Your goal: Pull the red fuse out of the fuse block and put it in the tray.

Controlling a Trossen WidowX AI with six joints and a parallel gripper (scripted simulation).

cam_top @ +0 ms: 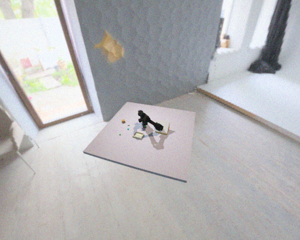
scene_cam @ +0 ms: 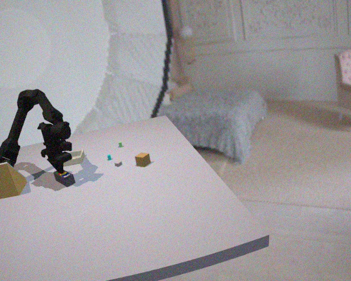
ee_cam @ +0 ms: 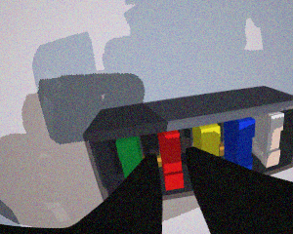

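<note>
My gripper tip is now 1 cm to the left of the yellow fuse, 1 cm short of it and 1 cm above it. The rest, counted from my gripper tip: red fuse 1 cm below; green fuse 1 cm to the left, 1 cm below, 1 cm behind; blue fuse 3 cm to the right, 2 cm ahead, 1 cm below.
</note>
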